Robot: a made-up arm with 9 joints. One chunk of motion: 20 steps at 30 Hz.
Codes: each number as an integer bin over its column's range. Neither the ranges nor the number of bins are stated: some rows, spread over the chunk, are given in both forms.
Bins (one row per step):
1: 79 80 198 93 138 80 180 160 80
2: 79 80 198 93 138 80 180 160 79
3: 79 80 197 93 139 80 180 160 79
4: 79 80 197 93 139 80 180 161 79
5: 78 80 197 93 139 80 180 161 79
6: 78 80 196 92 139 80 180 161 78
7: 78 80 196 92 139 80 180 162 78
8: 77 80 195 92 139 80 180 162 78
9: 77 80 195 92 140 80 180 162 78
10: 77 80 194 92 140 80 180 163 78
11: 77 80 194 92 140 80 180 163 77
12: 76 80 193 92 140 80 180 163 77
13: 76 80 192 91 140 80 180 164 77
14: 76 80 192 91 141 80 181 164 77
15: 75 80 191 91 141 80 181 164 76
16: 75 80 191 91 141 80 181 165 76
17: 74 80 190 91 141 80 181 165 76
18: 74 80 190 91 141 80 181 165 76
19: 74 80 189 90 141 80 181 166 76
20: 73 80 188 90 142 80 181 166 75
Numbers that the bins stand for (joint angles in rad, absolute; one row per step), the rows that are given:
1: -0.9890 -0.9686 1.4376 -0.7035 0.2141 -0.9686 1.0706 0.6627 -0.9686
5: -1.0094 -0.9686 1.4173 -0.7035 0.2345 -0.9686 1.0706 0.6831 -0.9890
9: -1.0298 -0.9686 1.3765 -0.7239 0.2549 -0.9686 1.0706 0.7035 -1.0094
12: -1.0502 -0.9686 1.3357 -0.7239 0.2549 -0.9686 1.0706 0.7239 -1.0298
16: -1.0706 -0.9686 1.2949 -0.7443 0.2753 -0.9686 1.0910 0.7647 -1.0502
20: -1.1114 -0.9686 1.2337 -0.7647 0.2957 -0.9686 1.0910 0.7851 -1.0706
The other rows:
2: -0.9890 -0.9686 1.4376 -0.7035 0.2141 -0.9686 1.0706 0.6627 -0.9890
3: -0.9890 -0.9686 1.4173 -0.7035 0.2345 -0.9686 1.0706 0.6627 -0.9890
4: -0.9890 -0.9686 1.4173 -0.7035 0.2345 -0.9686 1.0706 0.6831 -0.9890
6: -1.0094 -0.9686 1.3969 -0.7239 0.2345 -0.9686 1.0706 0.6831 -1.0094
7: -1.0094 -0.9686 1.3969 -0.7239 0.2345 -0.9686 1.0706 0.7035 -1.0094
8: -1.0298 -0.9686 1.3765 -0.7239 0.2345 -0.9686 1.0706 0.7035 -1.0094
10: -1.0298 -0.9686 1.3561 -0.7239 0.2549 -0.9686 1.0706 0.7239 -1.0094
11: -1.0298 -0.9686 1.3561 -0.7239 0.2549 -0.9686 1.0706 0.7239 -1.0298
13: -1.0502 -0.9686 1.3153 -0.7443 0.2549 -0.9686 1.0706 0.7443 -1.0298
14: -1.0502 -0.9686 1.3153 -0.7443 0.2753 -0.9686 1.0910 0.7443 -1.0298
15: -1.0706 -0.9686 1.2949 -0.7443 0.2753 -0.9686 1.0910 0.7443 -1.0502
17: -1.0910 -0.9686 1.2745 -0.7443 0.2753 -0.9686 1.0910 0.7647 -1.0502
18: -1.0910 -0.9686 1.2745 -0.7443 0.2753 -0.9686 1.0910 0.7647 -1.0502
19: -1.0910 -0.9686 1.2541 -0.7647 0.2753 -0.9686 1.0910 0.7851 -1.0502

